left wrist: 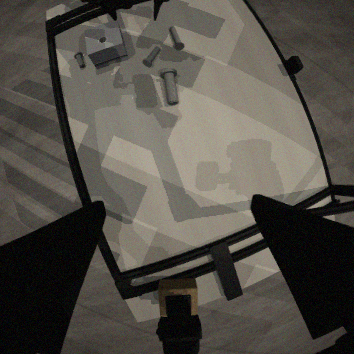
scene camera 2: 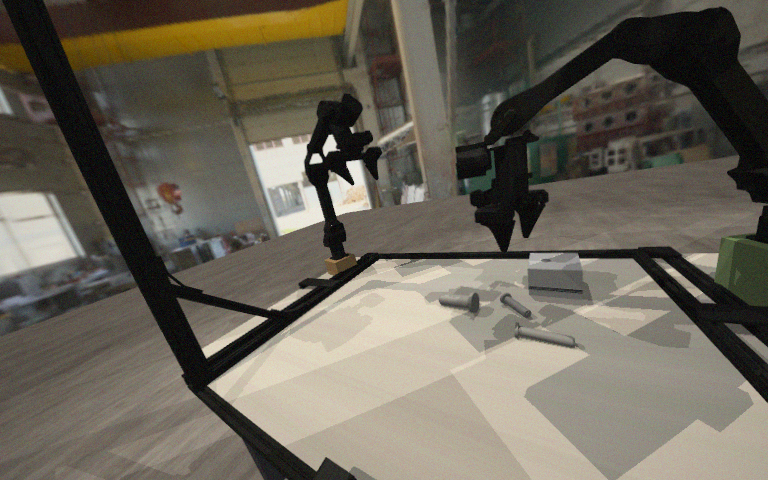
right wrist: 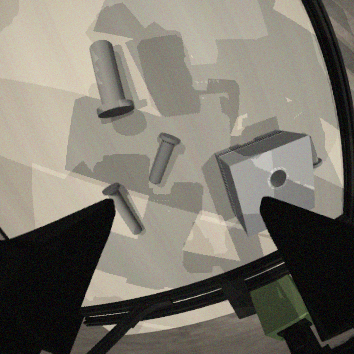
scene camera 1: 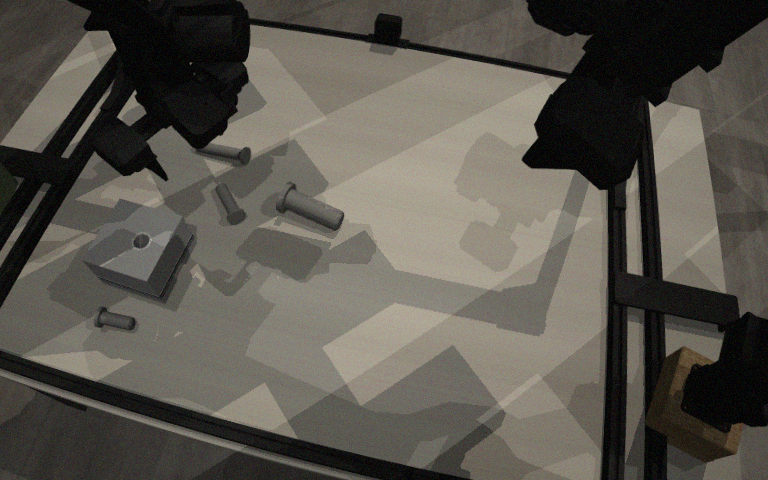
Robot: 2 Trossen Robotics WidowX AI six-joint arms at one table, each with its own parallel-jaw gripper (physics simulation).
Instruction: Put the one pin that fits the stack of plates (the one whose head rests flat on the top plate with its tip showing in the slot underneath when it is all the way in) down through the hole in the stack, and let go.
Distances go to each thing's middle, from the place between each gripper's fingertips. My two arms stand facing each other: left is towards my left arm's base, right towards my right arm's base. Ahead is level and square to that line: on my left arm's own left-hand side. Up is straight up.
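My right hand is 11 cm above the grey stack of plates [scene camera 1: 138,249], 7 cm to the left of it and 10 cm short of it. By its middle, the grey stack of plates is nearer to my right hand than to my left hand.
My left hand: 31 cm above the grey stack of plates, 8 cm short of it, 45 cm to the left of it.
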